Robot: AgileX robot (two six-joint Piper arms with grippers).
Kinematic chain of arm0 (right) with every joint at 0, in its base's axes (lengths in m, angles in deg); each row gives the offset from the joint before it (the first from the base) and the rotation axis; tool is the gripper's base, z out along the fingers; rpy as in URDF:
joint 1: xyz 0 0 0.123 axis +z
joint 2: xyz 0 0 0 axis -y
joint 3: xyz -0.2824 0 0.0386 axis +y
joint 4: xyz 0.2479 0 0.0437 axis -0.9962 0 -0.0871
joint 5: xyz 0 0 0 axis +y
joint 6: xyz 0.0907 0 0.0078 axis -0.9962 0 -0.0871
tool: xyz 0 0 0 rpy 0 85 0
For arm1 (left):
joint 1: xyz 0 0 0.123 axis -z
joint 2: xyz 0 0 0 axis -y
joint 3: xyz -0.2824 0 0.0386 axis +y
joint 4: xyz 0.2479 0 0.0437 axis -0.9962 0 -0.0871
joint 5: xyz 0 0 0 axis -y
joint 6: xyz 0.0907 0 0.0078 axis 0.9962 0 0.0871
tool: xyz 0 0 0 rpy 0 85 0
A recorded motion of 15 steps. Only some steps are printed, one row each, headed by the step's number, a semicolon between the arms.
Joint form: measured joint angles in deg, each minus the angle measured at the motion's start. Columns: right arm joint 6, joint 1, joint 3, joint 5, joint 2, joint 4; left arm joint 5, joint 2, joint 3, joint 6, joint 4, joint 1.
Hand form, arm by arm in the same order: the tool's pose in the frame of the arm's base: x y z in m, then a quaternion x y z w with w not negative. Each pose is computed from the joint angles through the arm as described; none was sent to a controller.
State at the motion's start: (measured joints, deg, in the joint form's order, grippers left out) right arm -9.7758 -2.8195 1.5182 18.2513 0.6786 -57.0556; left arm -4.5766 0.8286 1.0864 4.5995 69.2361 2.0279
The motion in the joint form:
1: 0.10 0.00 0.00 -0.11 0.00 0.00; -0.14 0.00 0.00 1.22 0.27 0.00
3: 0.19 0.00 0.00 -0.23 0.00 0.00; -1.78 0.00 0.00 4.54 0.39 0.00
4: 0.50 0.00 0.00 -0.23 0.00 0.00; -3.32 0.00 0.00 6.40 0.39 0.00
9: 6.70 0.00 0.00 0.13 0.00 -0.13; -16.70 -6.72 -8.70 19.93 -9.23 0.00
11: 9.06 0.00 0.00 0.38 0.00 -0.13; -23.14 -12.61 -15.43 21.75 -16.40 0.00
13: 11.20 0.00 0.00 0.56 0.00 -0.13; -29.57 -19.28 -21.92 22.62 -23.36 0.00
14: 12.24 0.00 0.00 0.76 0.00 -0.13; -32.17 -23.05 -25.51 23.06 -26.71 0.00
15: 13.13 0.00 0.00 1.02 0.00 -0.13; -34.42 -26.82 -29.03 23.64 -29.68 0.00
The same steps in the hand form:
1: 0.0542 0.0213 0.1891 0.33980 0.65918 0.42826 0.51634; 0.0555 -0.0091 0.2049 -0.32789 0.60469 -0.41546 0.59517
3: 0.0542 0.0211 0.1892 0.33963 0.65884 0.42762 0.51742; 0.0552 -0.0115 0.2040 -0.30378 0.62117 -0.40447 0.59855
4: 0.0542 0.0211 0.1892 0.33785 0.65976 0.42622 0.51857; 0.0549 -0.0138 0.2032 -0.28687 0.63293 -0.40015 0.59748
9: 0.0541 0.0216 0.1890 0.30105 0.67837 0.39921 0.53835; 0.0546 -0.0307 0.2350 -0.09335 0.72583 -0.31700 0.60330
11: 0.0540 0.0219 0.1888 0.28618 0.68562 0.38865 0.54496; 0.0591 -0.0359 0.2584 -0.01827 0.76202 -0.27828 0.58442
13: 0.0539 0.0221 0.1886 0.27271 0.69170 0.37886 0.55104; 0.0681 -0.0392 0.2773 0.04318 0.79921 -0.24155 0.54868
14: 0.0538 0.0224 0.1885 0.26573 0.69508 0.37436 0.55327; 0.0752 -0.0396 0.2880 0.06916 0.81468 -0.22138 0.53151
15: 0.0537 0.0227 0.1882 0.25941 0.69833 0.37073 0.55461; 0.0835 -0.0395 0.2982 0.09241 0.82778 -0.20214 0.51514

